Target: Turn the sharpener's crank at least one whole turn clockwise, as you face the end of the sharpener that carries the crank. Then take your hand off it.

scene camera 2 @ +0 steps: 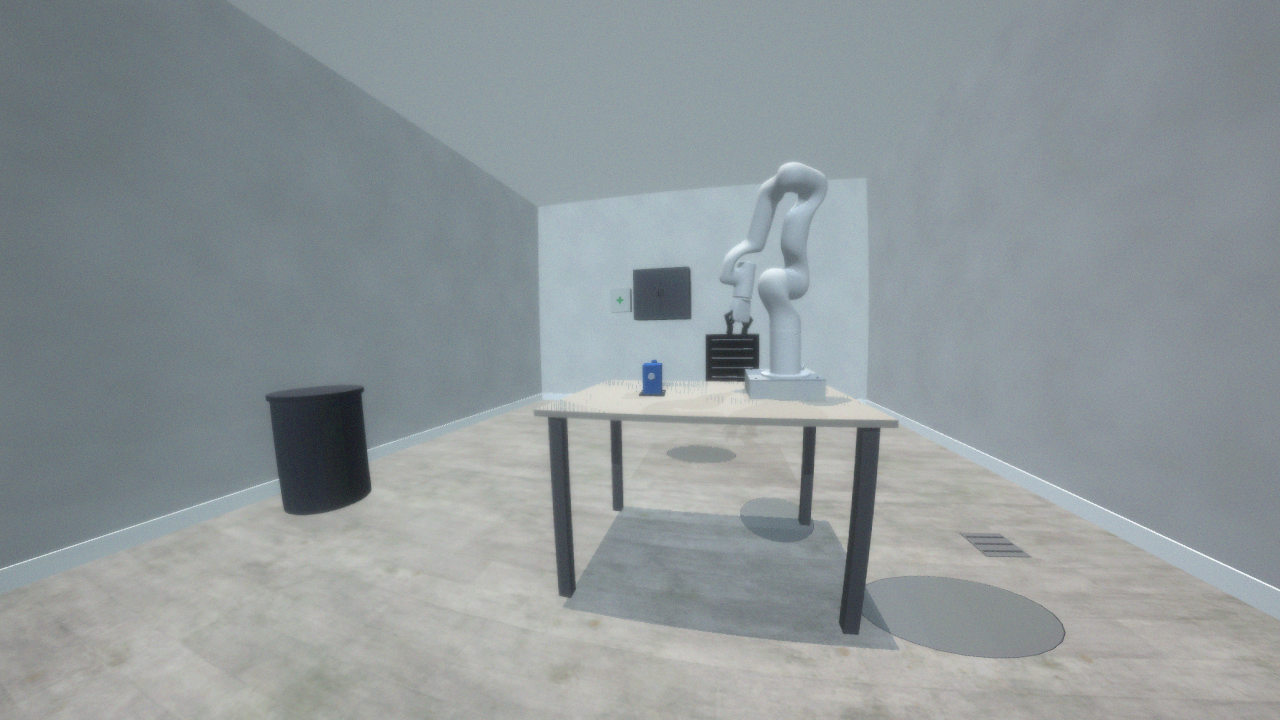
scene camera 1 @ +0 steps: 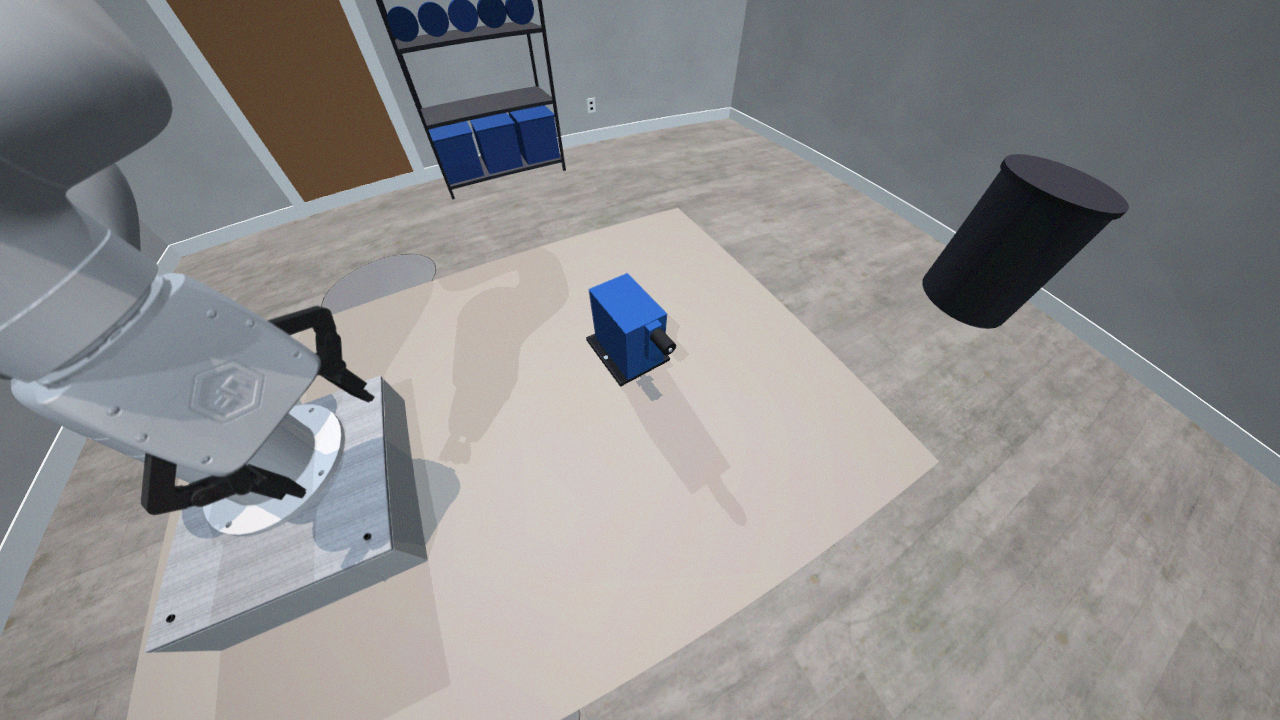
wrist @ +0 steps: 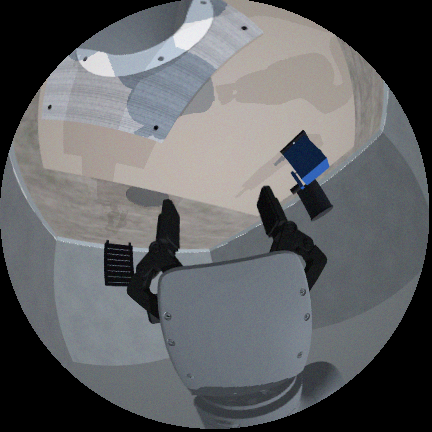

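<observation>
The blue sharpener [scene camera 1: 626,308] [scene camera 2: 652,379] [wrist: 303,154] stands upright on its dark base on the table [scene camera 1: 805,438] [scene camera 2: 716,419] [wrist: 200,155]. Its crank has a short blue arm and a black knob [scene camera 1: 662,341] [wrist: 294,190], on the end facing right in the first scene view. The crank knob cannot be made out in the second scene view. My gripper [scene camera 1: 334,444] [scene camera 2: 737,332] [wrist: 217,200] is wide open and empty. It hangs well above the table on the robot base's side, clear of the sharpener and its crank.
The robot's base plate [scene camera 1: 268,586] [scene camera 2: 785,387] [wrist: 185,90] sits at one side of the table. A black bin [scene camera 1: 1020,246] [scene camera 2: 320,452] [wrist: 316,201] stands on the floor beyond the table. A shelf rack [scene camera 1: 487,104] and a black drawer cabinet [scene camera 2: 732,358] [wrist: 119,265] stand farther off.
</observation>
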